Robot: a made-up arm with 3 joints. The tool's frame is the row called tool. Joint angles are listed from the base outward. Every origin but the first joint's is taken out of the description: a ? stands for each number. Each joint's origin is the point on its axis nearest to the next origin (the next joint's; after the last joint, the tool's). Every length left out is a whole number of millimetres.
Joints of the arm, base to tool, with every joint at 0 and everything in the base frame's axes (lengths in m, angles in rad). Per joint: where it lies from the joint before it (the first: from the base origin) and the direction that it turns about. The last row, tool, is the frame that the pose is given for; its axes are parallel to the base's.
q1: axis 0 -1 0 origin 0 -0.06 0.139
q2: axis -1 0 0 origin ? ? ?
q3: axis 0 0 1 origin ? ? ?
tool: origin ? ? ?
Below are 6 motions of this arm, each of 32 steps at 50 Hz.
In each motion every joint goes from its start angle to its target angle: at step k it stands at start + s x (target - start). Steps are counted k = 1, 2, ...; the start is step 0. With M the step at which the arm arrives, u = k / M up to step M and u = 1 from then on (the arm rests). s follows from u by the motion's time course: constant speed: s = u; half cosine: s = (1 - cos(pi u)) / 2; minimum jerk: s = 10 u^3 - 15 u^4 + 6 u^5.
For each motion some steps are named. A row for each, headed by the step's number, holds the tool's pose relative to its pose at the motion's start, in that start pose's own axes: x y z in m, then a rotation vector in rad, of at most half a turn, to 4 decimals.
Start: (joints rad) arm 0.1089 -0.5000 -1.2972
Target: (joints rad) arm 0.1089 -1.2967 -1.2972
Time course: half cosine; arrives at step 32
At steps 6, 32:
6: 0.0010 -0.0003 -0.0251 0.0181 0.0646 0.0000
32: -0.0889 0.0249 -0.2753 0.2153 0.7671 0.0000

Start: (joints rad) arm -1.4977 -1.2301 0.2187
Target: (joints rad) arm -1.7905 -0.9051 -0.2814
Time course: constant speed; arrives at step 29
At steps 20, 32:
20: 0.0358 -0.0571 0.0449 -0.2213 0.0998 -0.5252
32: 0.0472 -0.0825 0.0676 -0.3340 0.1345 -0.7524

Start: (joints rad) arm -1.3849 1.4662 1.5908
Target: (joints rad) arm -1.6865 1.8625 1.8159
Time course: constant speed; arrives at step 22
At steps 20, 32:
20: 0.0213 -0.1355 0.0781 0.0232 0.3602 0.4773
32: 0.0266 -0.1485 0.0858 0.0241 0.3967 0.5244

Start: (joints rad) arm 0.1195 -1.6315 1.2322
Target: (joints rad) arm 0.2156 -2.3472 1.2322
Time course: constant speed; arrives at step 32
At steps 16, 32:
16: 0.0014 0.0080 -0.0718 0.1297 -0.3337 0.0469
32: 0.0248 0.0269 -0.1381 0.2752 -0.6613 0.0897

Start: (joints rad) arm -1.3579 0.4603 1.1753
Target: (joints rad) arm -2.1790 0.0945 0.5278
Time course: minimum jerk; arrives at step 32
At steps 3, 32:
3: 0.0013 -0.0028 -0.0007 0.0058 -0.0004 -0.0020
32: 0.1997 -0.2631 -0.2520 0.8280 0.2647 -0.3805

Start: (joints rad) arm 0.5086 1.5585 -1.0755
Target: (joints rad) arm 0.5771 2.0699 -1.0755
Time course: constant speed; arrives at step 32
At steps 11, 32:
11: -0.0138 -0.0109 0.0614 -0.0851 -0.1538 -0.0235
32: -0.0650 -0.0148 0.1694 -0.2577 -0.4418 -0.0672

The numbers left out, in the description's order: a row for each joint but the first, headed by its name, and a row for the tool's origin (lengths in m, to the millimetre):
q2: 0.054 0 0.34
q3: 0 -0.304 0.028
tool: 0.089 0.061 0

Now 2 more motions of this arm.
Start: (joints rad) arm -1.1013 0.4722 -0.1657
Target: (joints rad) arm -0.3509 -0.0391 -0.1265
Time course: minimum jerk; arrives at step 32
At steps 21, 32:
21: -0.2361 -0.0361 -0.0838 0.4646 -0.4988 -0.1292
32: -0.2856 -0.0276 -0.1228 0.5892 -0.6615 -0.1263

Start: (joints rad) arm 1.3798 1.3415 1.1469
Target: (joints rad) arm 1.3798 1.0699 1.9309
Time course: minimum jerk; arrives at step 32
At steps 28, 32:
28: -0.0667 0.0453 -0.0647 0.0105 -0.2738 0.7667
32: -0.0678 0.0456 -0.0660 0.0089 -0.2785 0.7791

